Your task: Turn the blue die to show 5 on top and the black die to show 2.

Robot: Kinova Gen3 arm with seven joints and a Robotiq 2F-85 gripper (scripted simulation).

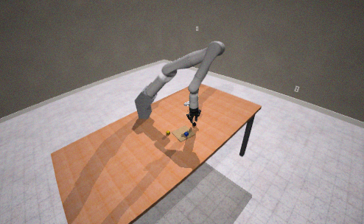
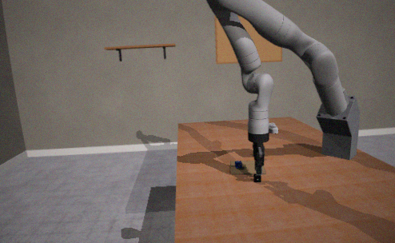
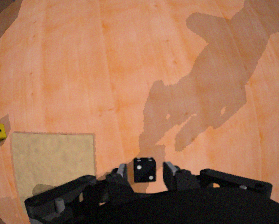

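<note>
The black die lies 40 mm below my hand. The rest, counted from my hand: blue die: 130 mm to the right, 60 mm ahead, 40 mm below; yellow die: 230 mm to the right, 50 mm behind, 40 mm below; tan mat: 130 mm to the right, 50 mm below, 20 mm ahead.
</note>
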